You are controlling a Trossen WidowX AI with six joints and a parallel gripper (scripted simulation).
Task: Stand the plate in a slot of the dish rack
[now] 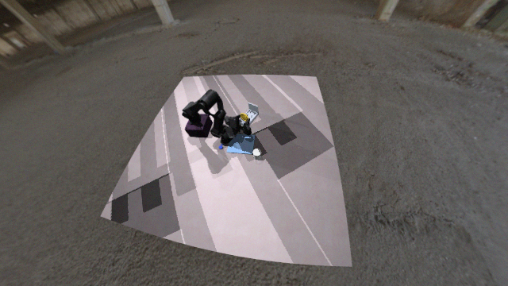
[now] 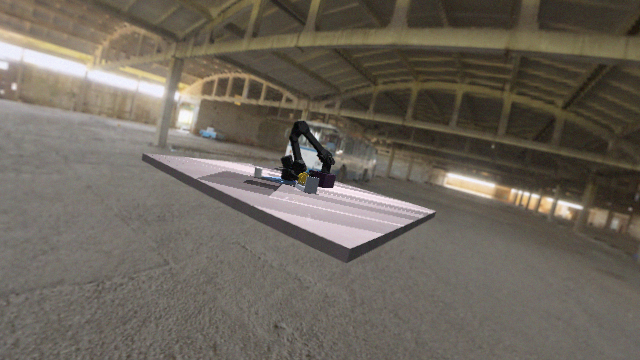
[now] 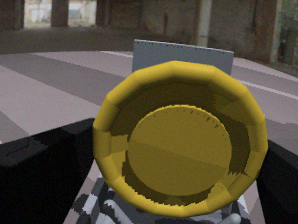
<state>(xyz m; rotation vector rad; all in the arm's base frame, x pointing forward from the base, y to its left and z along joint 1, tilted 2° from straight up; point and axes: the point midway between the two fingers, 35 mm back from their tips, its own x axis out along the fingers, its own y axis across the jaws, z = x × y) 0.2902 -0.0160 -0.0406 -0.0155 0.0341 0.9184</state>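
My gripper tip is 1 cm to the left of the yellow plate. The rest, counted from my gripper tip: light blue mat (4 cm behind, 17 cm to the right, 5 cm below); then blue spoon (15 cm behind, 16 cm to the right, 5 cm below); then grey dish rack (2 cm ahead, 2 cm to the left, 3 cm below).
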